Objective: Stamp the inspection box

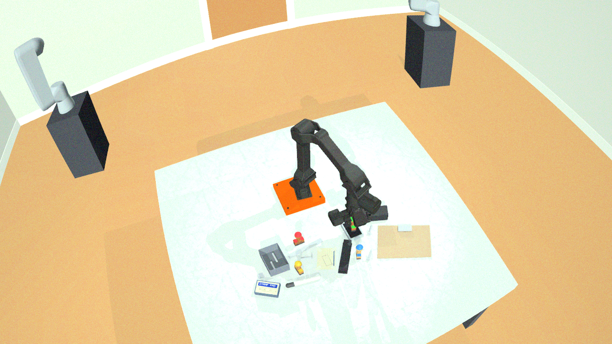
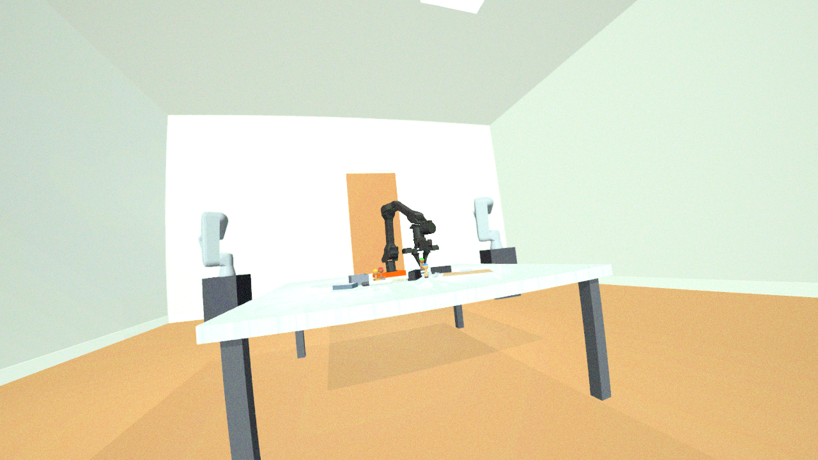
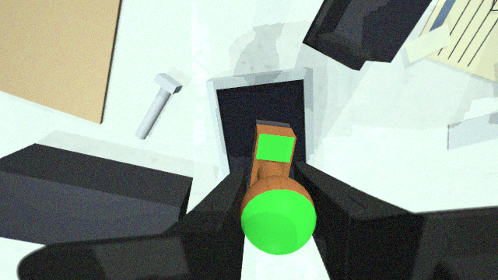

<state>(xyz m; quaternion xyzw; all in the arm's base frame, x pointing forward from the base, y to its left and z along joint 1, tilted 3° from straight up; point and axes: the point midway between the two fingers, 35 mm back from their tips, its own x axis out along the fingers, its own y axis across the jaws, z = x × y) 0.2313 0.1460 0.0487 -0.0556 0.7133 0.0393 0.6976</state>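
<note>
The ink pad is 5 cm below my gripper tip. Round my gripper tip: black block: 11 cm to the left, 5 cm behind, 3 cm below; green-capped wooden stamp: right at my gripper tip; blue-capped stamp: 12 cm ahead, 3 cm below, 1 cm to the right.
</note>
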